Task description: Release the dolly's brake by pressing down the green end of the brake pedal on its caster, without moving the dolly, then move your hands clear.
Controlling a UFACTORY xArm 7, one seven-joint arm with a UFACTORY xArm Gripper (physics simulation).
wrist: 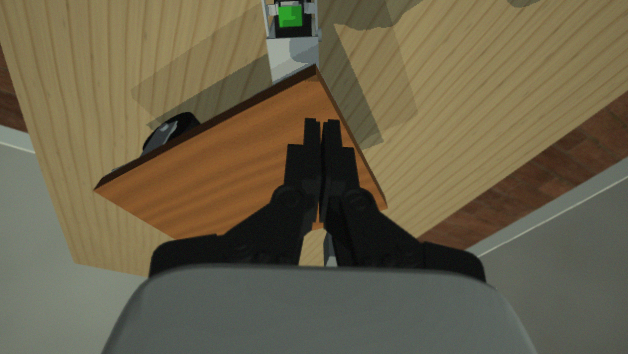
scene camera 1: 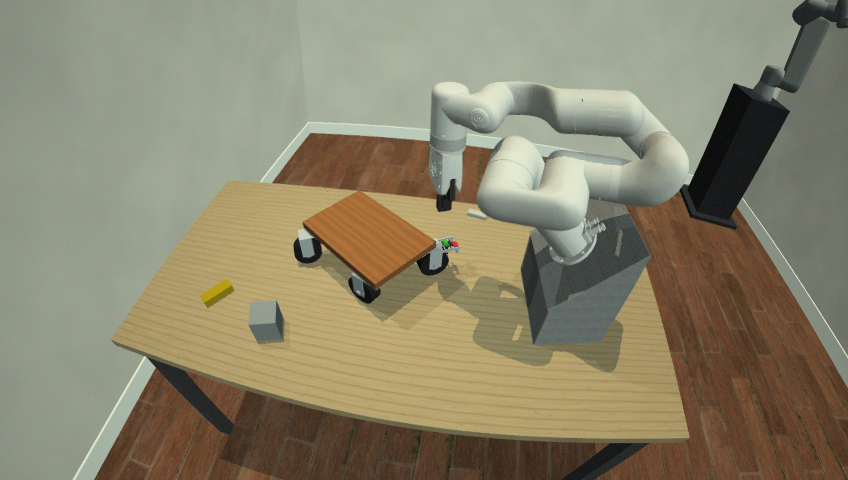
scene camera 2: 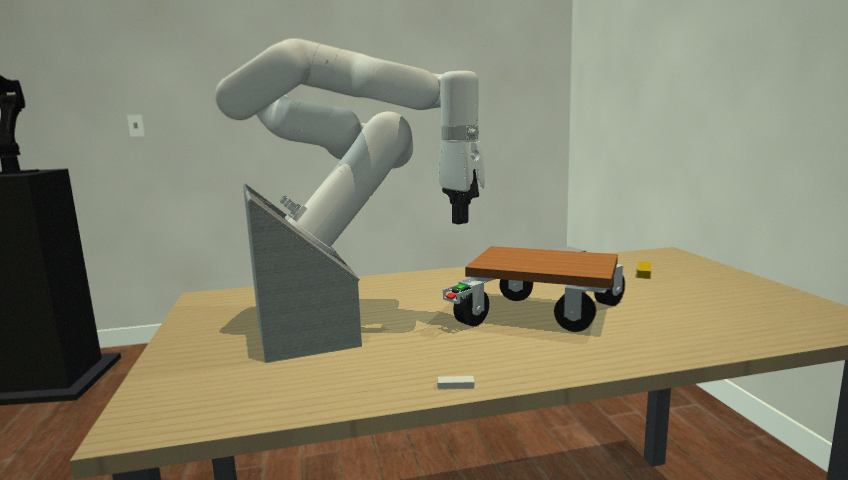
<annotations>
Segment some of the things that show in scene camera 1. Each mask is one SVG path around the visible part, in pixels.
My gripper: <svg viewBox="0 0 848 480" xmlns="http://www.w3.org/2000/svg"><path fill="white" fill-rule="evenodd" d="M430 145L428 173L438 193L436 208L438 212L450 211L452 201L455 201L455 190L457 193L461 191L462 151L465 150L466 146L460 151L444 152Z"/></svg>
A dolly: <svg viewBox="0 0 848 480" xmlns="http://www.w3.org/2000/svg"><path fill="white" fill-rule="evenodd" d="M293 245L295 258L299 262L313 263L322 255L322 243L354 271L351 274L352 277L348 280L349 287L359 300L367 304L372 303L380 295L380 287L413 263L417 262L420 271L424 275L436 275L447 267L449 263L448 252L455 250L456 253L459 253L460 249L457 242L453 242L453 236L438 240L437 238L432 239L360 190L303 221L304 229L298 230L299 237Z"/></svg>
</annotations>
